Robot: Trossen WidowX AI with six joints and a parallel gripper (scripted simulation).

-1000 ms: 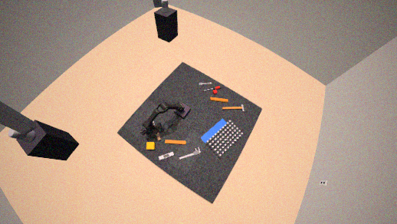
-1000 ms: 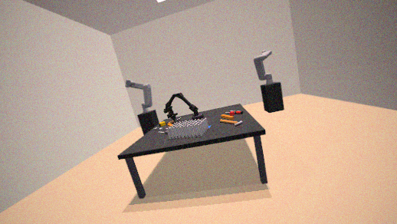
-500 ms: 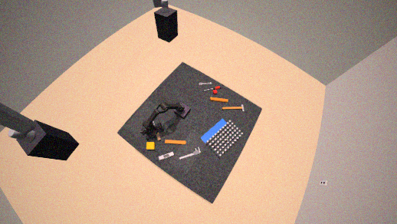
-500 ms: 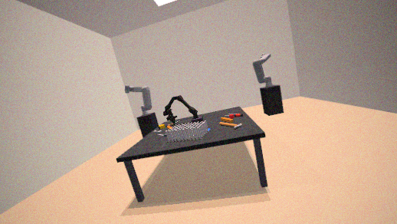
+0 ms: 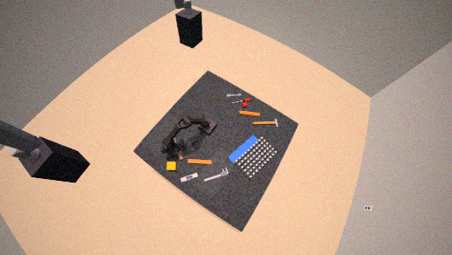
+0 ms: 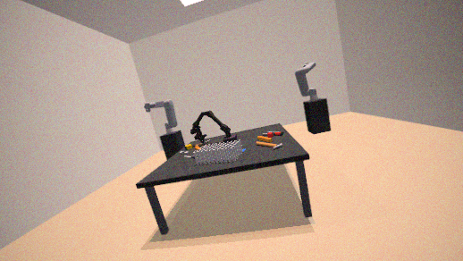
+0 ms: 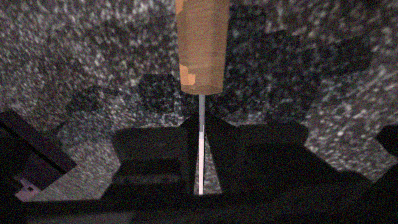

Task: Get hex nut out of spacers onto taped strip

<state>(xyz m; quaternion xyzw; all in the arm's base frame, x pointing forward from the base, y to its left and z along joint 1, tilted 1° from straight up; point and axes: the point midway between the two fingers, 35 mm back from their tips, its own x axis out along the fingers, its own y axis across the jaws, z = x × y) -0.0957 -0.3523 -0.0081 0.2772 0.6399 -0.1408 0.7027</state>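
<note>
Now: the hook tool 3 cm behind my gripper tip and 2 cm to the left of it. Round my gripper tip: blue taped strip: 55 cm ahead, 36 cm to the left, 1 cm below.
</note>
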